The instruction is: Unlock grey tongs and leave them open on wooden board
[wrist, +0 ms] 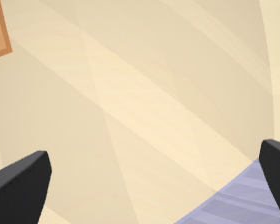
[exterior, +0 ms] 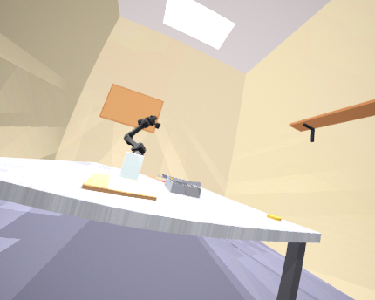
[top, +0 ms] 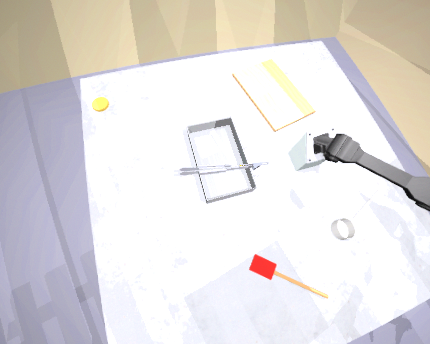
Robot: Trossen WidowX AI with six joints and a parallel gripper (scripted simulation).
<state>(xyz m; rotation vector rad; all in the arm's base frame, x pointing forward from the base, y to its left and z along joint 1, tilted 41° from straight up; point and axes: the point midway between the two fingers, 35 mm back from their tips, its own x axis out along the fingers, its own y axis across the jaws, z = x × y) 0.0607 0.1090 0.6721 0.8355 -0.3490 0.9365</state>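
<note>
Right now the grey roasting tin is 24 cm ahead of my gripper tip, 65 cm to the right of it and 54 cm below it. The rest, counted from my gripper tip: wooden board: 13 cm behind, 90 cm to the right, 56 cm below.
</note>
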